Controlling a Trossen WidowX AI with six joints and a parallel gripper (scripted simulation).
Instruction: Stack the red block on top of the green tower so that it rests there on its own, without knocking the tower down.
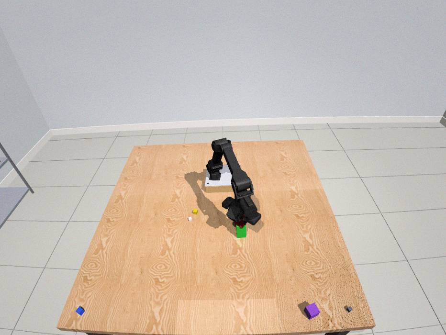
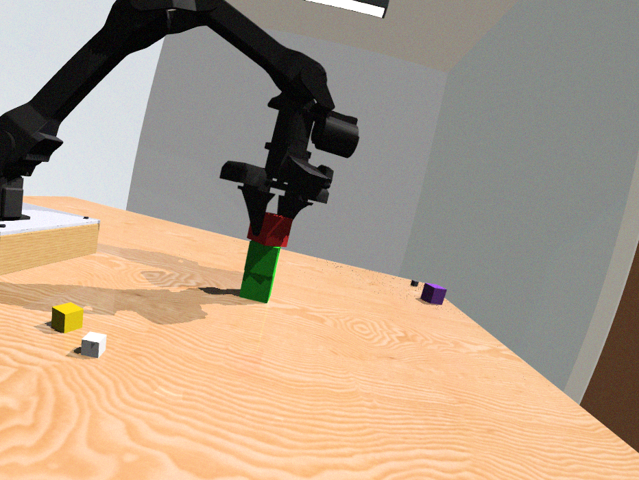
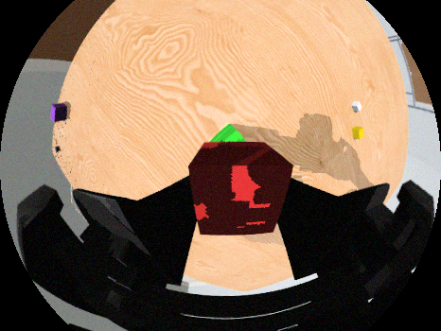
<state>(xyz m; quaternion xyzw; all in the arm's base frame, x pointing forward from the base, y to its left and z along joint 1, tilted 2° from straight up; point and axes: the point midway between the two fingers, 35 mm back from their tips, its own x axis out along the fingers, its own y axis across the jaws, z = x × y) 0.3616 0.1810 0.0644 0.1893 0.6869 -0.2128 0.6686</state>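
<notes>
Right now the red block is 10 mm above my gripper tip. The rest, counted from my gripper tip: purple block: 370 mm ahead, 310 mm to the left, 80 mm below; small yellow block: 120 mm behind, 260 mm to the right, 90 mm below; small white block: 60 mm behind, 280 mm to the right, 90 mm below.
</notes>
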